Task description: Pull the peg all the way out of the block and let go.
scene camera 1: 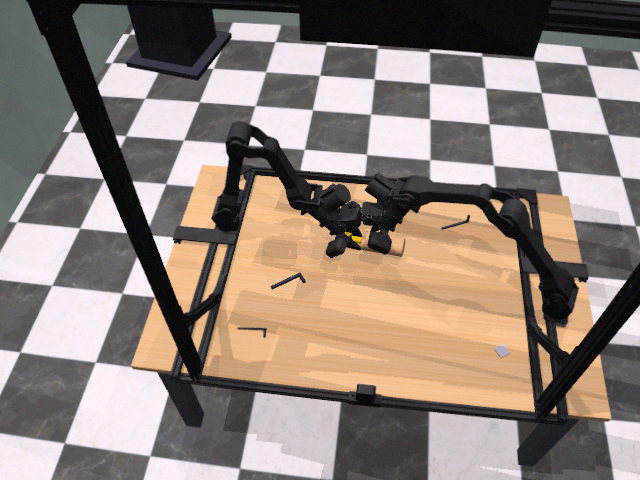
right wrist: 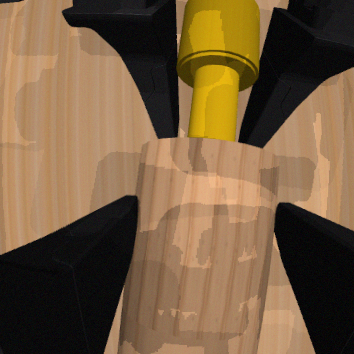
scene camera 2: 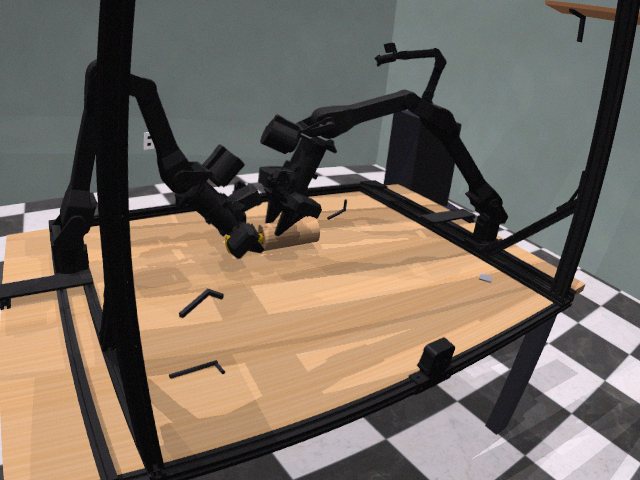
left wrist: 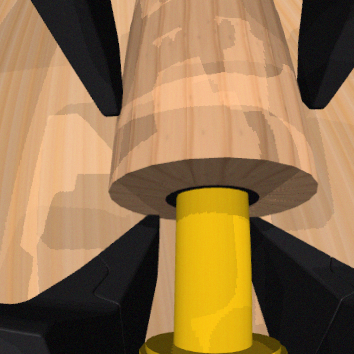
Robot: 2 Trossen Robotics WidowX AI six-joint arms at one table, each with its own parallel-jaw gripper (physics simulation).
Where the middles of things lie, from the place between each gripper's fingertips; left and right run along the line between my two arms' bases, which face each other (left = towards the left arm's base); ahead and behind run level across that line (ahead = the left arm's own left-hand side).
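Scene:
Yellow peg (left wrist: 212,274): my left gripper is 20 mm below it and 10 mm to the right of it. Wooden block (scene camera 2: 306,230): 30 mm above my left hand, 60 mm to the right of it.
Counted from my right hand: wooden block 10 mm below, 40 mm to the right; yellow peg 20 mm below, 40 mm to the left.

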